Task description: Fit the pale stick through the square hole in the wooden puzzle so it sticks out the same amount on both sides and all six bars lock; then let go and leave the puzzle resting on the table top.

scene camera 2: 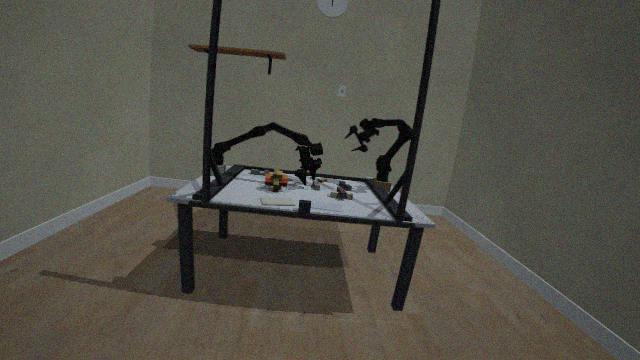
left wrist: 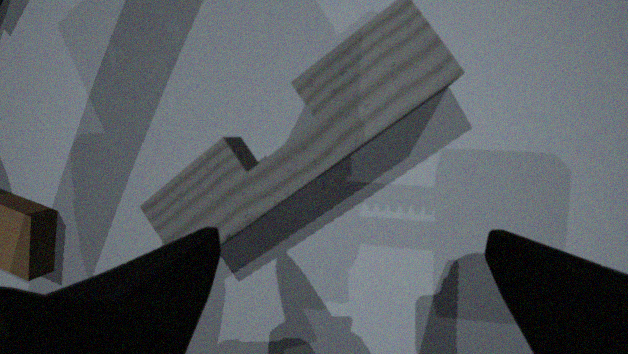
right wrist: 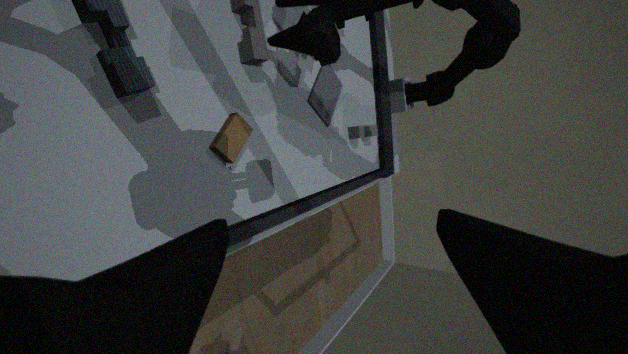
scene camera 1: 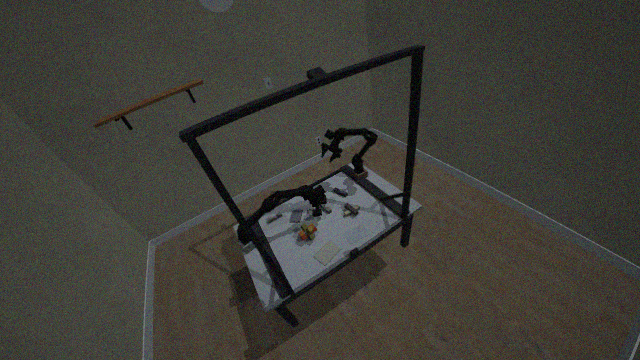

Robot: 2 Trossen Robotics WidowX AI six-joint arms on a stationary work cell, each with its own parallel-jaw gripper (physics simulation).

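Places are measured from the left arm's base along level axes (x ahead, y left, z up), in millimetres.
Where they show: left gripper, between the fingertips: (scene camera 2: 309, 182) (left wrist: 354, 242) (right wrist: 272, 22) (scene camera 1: 321, 209); right gripper, between the fingertips: (scene camera 2: 347, 144) (right wrist: 333, 225) (scene camera 1: 325, 159); left arm's base, origin of its link: (scene camera 2: 217, 163) (right wrist: 408, 93) (scene camera 1: 246, 239); right arm's base, origin of its link: (scene camera 2: 382, 180) (scene camera 1: 359, 170).
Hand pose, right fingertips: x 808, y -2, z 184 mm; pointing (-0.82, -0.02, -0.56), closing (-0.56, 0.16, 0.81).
Things, the pixels of their top centre, and the offset from my right fingertips. "spot": a spot on its surface instead.
- dark notched bar, centre of its top: (right wrist: 114, 26) (scene camera 2: 345, 183) (scene camera 1: 340, 191) 36 mm back, 152 mm right, 220 mm down
- orange-brown block, centre of its top: (right wrist: 235, 137) 147 mm back, 20 mm right, 234 mm down
- flat grey piece, centre of its top: (right wrist: 327, 92) (scene camera 1: 296, 215) 416 mm back, 52 mm right, 243 mm down
- small notched bar, centre of its top: (right wrist: 369, 131) (scene camera 1: 273, 216) 543 mm back, 62 mm left, 220 mm down
- thin pale square, a spot on its surface: (scene camera 2: 278, 201) (scene camera 1: 328, 253) spot: 469 mm back, 468 mm right, 244 mm down
A multicoloured interlocked block (scene camera 1: 307, 231) (scene camera 2: 276, 180) stands on the table. A cross of wooden bars (scene camera 1: 351, 209) (scene camera 2: 341, 193) lies farther right; no square hole can be made out. A pale, striped, notched bar (scene camera 1: 326, 209) (scene camera 2: 315, 185) (left wrist: 370, 85) (right wrist: 252, 47) lies on the table. My left gripper (scene camera 1: 317, 213) (scene camera 2: 308, 183) (left wrist: 354, 242) is open, low over the table beside this bar; in the left wrist view its left finger overlaps the bar's lower end. My right gripper (scene camera 1: 328, 154) (scene camera 2: 350, 143) (right wrist: 333, 225) is open and empty, high above the table's far right part.
A dark notched bar (scene camera 1: 340, 191) (right wrist: 125, 70) and an orange-brown block (left wrist: 17, 235) (right wrist: 231, 138) lie nearby. A flat grey piece (scene camera 1: 296, 215) (right wrist: 326, 95) and a small notched bar (scene camera 1: 274, 218) (right wrist: 361, 132) lie under the left arm. A thin pale square (scene camera 1: 327, 253) (scene camera 2: 278, 201) lies near the front edge.
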